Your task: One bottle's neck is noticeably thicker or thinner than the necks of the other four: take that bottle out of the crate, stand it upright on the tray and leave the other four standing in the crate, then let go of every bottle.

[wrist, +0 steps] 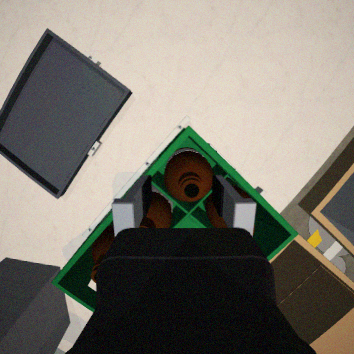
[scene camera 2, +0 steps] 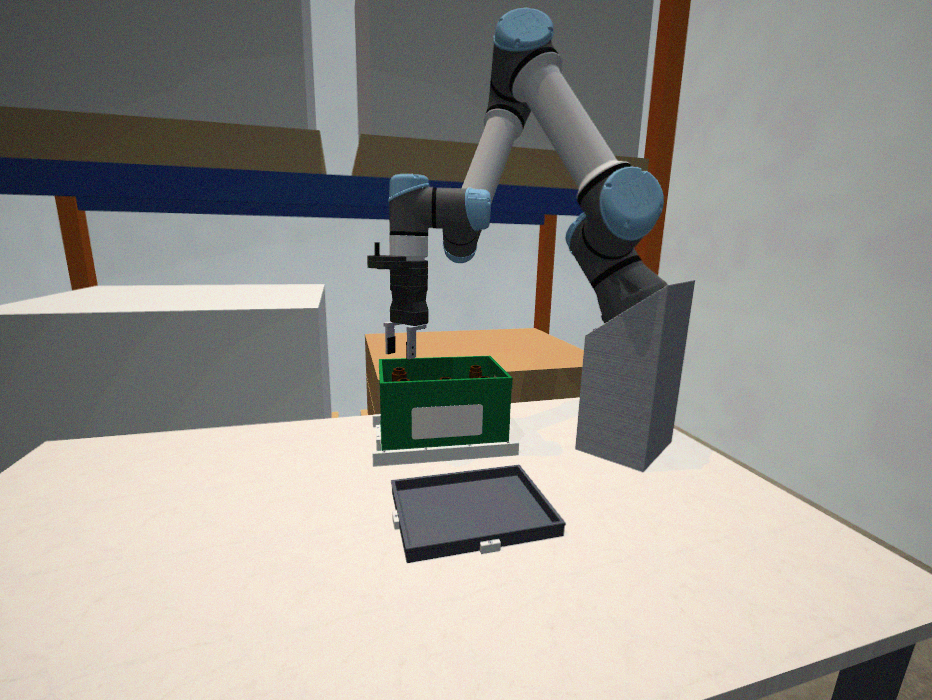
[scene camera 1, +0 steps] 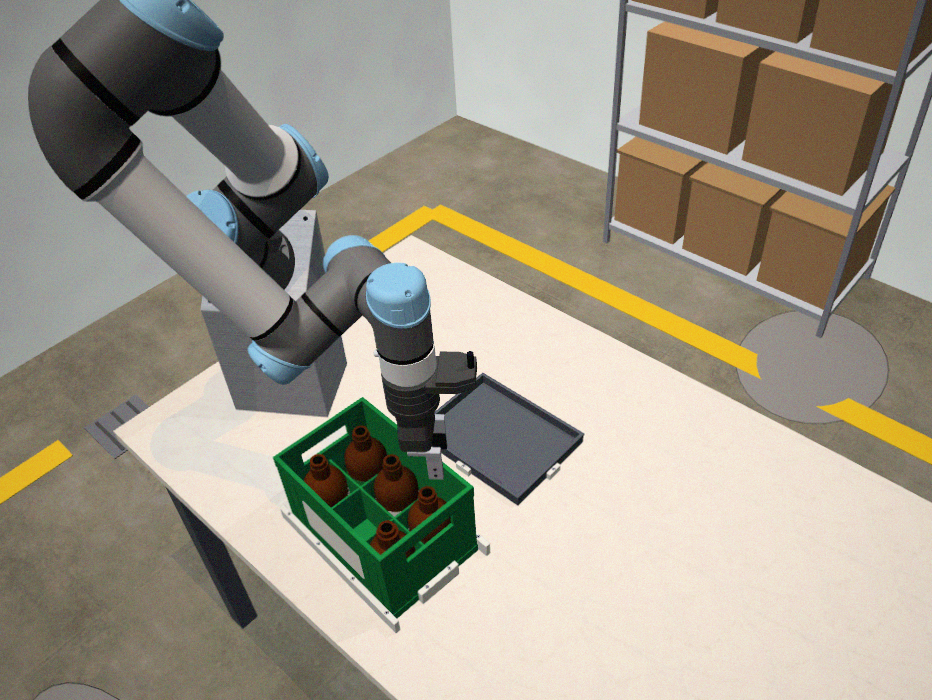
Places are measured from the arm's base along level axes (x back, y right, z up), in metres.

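Where they show: gripper, fingertip midpoint: [wrist: 181, 187] [scene camera 2: 400, 355] [scene camera 1: 438, 462]; arm's base, origin of the base link: [scene camera 2: 637, 309].
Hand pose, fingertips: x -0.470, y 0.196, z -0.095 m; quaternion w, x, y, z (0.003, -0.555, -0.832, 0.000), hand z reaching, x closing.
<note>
Things, the pixels of their top centre, and the offset from my fingertips. "spot": a spot on its surface instead. Level surfaces: height alone.
- green crate, middle of its top: [wrist: 166, 264] [scene camera 1: 370, 471] [scene camera 2: 441, 367] dx +0.110, dy +0.028, dz -0.047 m
- middle bottle, middle of its top: [wrist: 140, 239] [scene camera 1: 391, 460] dx +0.097, dy -0.013, dz -0.060 m
- end bottle, middle of its top: [wrist: 191, 190] [scene camera 1: 427, 492] dx +0.014, dy +0.020, dz -0.060 m
- dark tray, surface spot: [scene camera 2: 478, 512] [scene camera 1: 498, 432] spot: dx +0.027, dy -0.260, dz -0.217 m
- table, its level: dz -0.223 m
My gripper [scene camera 1: 436, 461] [scene camera 2: 400, 354] [wrist: 181, 187] is open and empty, pointing down over the crate. The green crate [scene camera 1: 430, 576] [scene camera 2: 391, 421] [wrist: 75, 267] holds five upright brown bottles. Three are in the tray-side row: one bottle [scene camera 1: 363, 458], a middle bottle [scene camera 1: 394, 489] and an end bottle [scene camera 1: 423, 516] [wrist: 187, 172], seen below and between the fingers in the wrist view. In the other row are a bottle [scene camera 1: 325, 486] and another bottle [scene camera 1: 387, 536], with an empty compartment between them. I cannot tell which neck differs. The dark tray [scene camera 1: 512, 437] [scene camera 2: 478, 512] [wrist: 65, 110] bears no bottle.
Pale stop strips [scene camera 1: 339, 570] [scene camera 2: 444, 454] edge the crate on the table [scene camera 1: 678, 542] [scene camera 2: 226, 587]. Small clips [scene camera 1: 553, 470] [scene camera 2: 489, 546] hold the tray. The arm's grey pedestal [scene camera 1: 271, 376] [scene camera 2: 617, 399] stands beyond the crate's other end. A shelf rack [scene camera 1: 614, 165] stands on the floor behind.
</note>
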